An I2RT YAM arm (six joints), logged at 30 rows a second.
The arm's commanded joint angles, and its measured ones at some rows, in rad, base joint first. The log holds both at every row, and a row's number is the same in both.
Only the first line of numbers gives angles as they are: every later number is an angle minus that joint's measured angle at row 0.
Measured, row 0:
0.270, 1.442, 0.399, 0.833, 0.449, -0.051
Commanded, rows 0 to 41:
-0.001, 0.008, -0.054, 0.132, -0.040, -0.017
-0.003, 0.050, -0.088, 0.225, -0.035, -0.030
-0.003, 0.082, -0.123, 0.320, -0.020, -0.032
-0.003, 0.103, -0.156, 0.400, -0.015, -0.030
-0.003, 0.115, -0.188, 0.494, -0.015, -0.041
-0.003, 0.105, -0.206, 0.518, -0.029, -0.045
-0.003, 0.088, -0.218, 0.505, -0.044, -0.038
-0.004, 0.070, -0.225, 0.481, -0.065, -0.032
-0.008, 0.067, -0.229, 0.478, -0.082, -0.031
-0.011, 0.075, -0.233, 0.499, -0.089, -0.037
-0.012, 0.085, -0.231, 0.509, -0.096, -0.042
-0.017, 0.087, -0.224, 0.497, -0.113, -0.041
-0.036, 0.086, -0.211, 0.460, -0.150, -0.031
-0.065, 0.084, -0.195, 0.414, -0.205, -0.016
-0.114, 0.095, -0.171, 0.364, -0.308, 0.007
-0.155, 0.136, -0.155, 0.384, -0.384, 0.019
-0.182, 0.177, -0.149, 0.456, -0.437, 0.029
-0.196, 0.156, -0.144, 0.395, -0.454, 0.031
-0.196, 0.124, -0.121, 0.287, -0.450, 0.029
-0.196, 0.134, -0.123, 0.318, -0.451, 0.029
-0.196, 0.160, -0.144, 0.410, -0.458, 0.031
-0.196, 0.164, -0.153, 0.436, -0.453, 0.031
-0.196, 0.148, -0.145, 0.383, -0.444, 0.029
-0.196, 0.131, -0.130, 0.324, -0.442, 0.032
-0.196, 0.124, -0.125, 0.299, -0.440, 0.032
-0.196, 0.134, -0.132, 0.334, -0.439, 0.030
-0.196, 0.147, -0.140, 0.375, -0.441, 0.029
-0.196, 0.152, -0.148, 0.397, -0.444, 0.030
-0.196, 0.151, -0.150, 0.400, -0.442, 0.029
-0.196, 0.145, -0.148, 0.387, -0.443, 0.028
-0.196, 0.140, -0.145, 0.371, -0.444, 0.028
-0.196, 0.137, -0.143, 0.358, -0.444, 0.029
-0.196, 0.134, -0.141, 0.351, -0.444, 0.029
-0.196, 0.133, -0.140, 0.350, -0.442, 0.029
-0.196, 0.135, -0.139, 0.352, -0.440, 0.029
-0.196, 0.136, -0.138, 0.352, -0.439, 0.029
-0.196, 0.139, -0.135, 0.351, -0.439, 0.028
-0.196, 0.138, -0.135, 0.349, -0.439, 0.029
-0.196, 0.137, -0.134, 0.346, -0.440, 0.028
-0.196, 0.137, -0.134, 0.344, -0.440, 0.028
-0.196, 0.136, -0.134, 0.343, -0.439, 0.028
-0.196, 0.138, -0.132, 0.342, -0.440, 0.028
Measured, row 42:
-0.197, 0.140, -0.141, 0.357, -0.427, 0.017
